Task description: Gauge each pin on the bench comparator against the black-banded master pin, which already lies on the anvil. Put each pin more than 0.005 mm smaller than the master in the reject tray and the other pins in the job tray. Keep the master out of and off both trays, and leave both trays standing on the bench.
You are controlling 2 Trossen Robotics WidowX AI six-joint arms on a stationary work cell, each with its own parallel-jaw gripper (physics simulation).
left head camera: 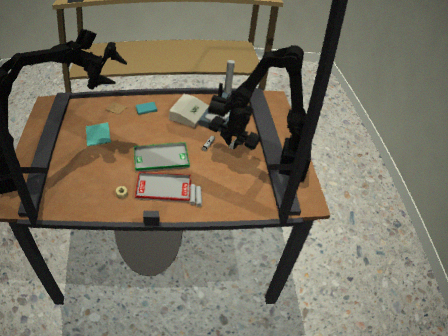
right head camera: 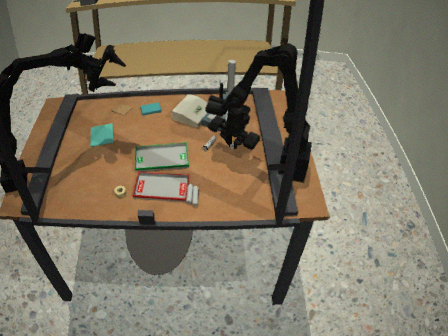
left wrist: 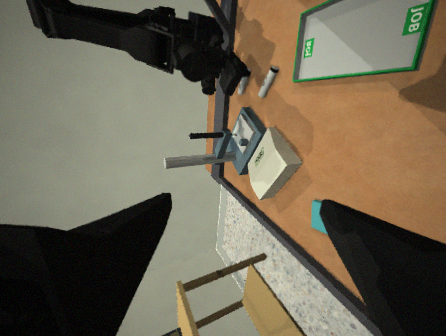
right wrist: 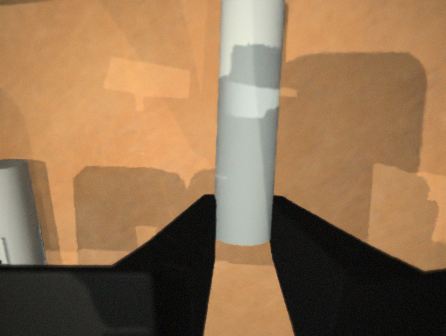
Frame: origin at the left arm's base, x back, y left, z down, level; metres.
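Seen in the pictures: left gripper, fingertip midpoint: (left head camera: 121,73) (right head camera: 120,75) (left wrist: 245,203); right gripper, fingertip midpoint: (left head camera: 231,147) (right head camera: 232,147) (left wrist: 248,72) (right wrist: 241,207); left arm's base at its link origin: (left head camera: 6,170); right arm's base at its link origin: (left wrist: 191,31).
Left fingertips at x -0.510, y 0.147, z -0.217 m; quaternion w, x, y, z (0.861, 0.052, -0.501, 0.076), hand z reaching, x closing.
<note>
Offsets run from my left fingertips to a thing's top centre. "spot": to the spot under its first point.
My right gripper (left head camera: 233,143) (right head camera: 233,144) (right wrist: 241,207) is shut on a plain grey pin @[dy -0.194, dx -0.401, dz +0.256 m] (right wrist: 247,125), low over the bench right of the master; whether the pin touches the bench is unclear. The black-banded master pin @[dy -0.167, dx -0.301, dz +0.264 m] (left head camera: 208,143) (right head camera: 209,143) (left wrist: 268,82) lies on the bench by the job tray @[dy -0.189, dx -0.108, dz +0.266 m] (left head camera: 162,156) (right head camera: 162,156) (left wrist: 360,40). Two pale pins @[dy -0.396, dx -0.163, dz +0.264 m] (left head camera: 195,195) (right head camera: 192,194) lie side by side at the right edge of the reject tray @[dy -0.335, dx -0.077, dz +0.267 m] (left head camera: 164,186) (right head camera: 162,186). My left gripper (left head camera: 120,72) (right head camera: 119,74) (left wrist: 245,203) is open and empty, high at the back left. The comparator base (left wrist: 257,126) is partly hidden in the head views.
The comparator's cream readout box @[spot: dy +0.011, dx -0.272, dz +0.239 m] (left head camera: 187,110) (right head camera: 190,110) (left wrist: 274,162) and upright column @[dy +0.026, dx -0.447, dz +0.033 m] (left head camera: 229,77) (right head camera: 231,76) (left wrist: 192,160) stand at the back. A teal block @[dy +0.023, dx +0.111, dz +0.278 m] (left head camera: 98,134), a blue block @[dy +0.128, dx -0.122, dz +0.270 m] (left head camera: 146,108) and a yellow ring @[dy -0.323, dx +0.071, dz +0.263 m] (left head camera: 117,192) lie on the left half. Dark frame rails edge the bench.
</note>
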